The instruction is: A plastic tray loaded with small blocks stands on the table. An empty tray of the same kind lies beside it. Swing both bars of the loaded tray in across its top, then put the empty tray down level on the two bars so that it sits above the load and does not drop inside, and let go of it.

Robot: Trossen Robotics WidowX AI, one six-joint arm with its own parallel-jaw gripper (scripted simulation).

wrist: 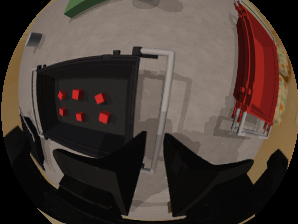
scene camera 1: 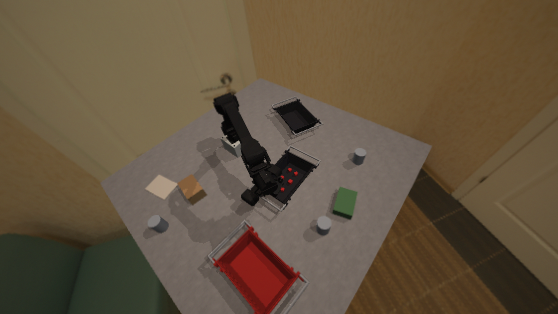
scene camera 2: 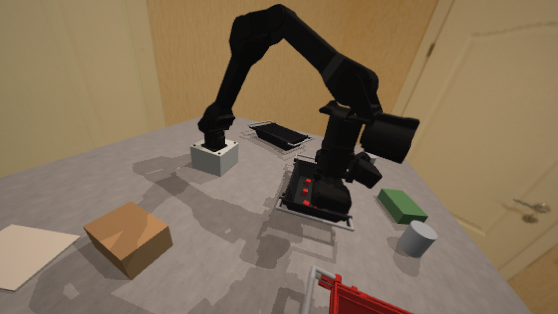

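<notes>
I can see my gripper, and the wrist view shows it too. There is a black tray in the pictures. I also see a brown box, and with it a green block.
</notes>
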